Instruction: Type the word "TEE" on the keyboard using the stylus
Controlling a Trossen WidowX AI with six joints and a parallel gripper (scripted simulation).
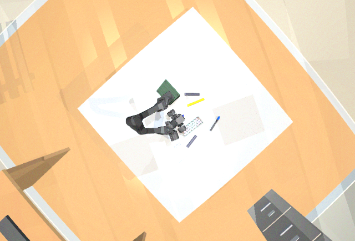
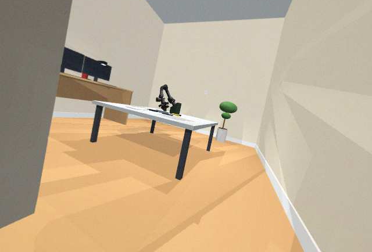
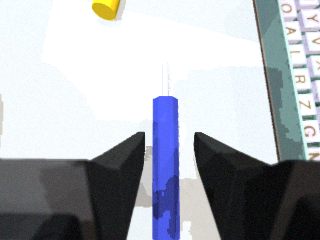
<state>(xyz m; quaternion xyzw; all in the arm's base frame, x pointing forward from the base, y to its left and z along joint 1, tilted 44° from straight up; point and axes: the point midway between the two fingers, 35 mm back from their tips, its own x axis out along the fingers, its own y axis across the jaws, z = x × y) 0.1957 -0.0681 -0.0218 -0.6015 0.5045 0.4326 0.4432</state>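
My gripper tip is 2 cm to the right of the blue stylus and 1 cm above it. From my gripper tip the other things lie so: yellow rod: 4 cm behind, 17 cm to the left, 1 cm below; then stylus tip: 5 cm to the left, 1 cm below; then tan sheet: 41 cm ahead, 13 cm to the right, 2 cm below.
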